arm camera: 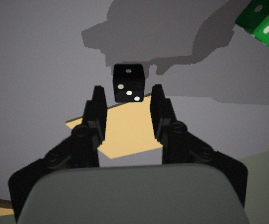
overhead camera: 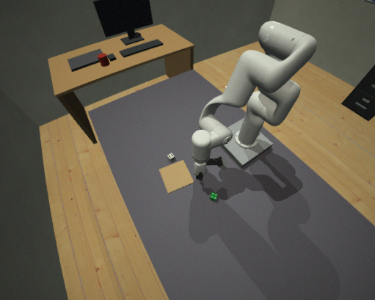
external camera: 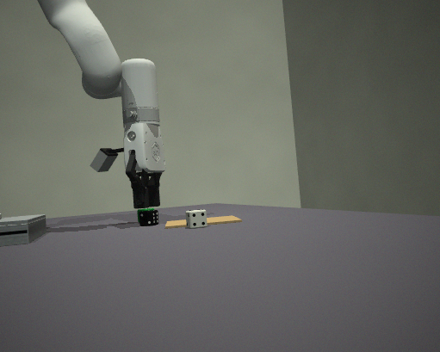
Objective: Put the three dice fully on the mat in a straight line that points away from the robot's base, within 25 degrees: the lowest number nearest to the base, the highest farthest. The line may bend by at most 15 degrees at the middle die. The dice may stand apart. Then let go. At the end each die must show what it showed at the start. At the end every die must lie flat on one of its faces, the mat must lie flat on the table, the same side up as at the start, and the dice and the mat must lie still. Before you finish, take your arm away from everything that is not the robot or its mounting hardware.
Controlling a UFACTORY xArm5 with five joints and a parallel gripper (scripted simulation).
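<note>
Now: the black die 40 mm below my hand. Round my hand: tan mat (90 mm ahead, 80 mm to the right, 50 mm below); then green die (30 mm ahead, 130 mm to the left, 40 mm below); then white die (40 mm ahead, 180 mm to the right, 40 mm below).
</note>
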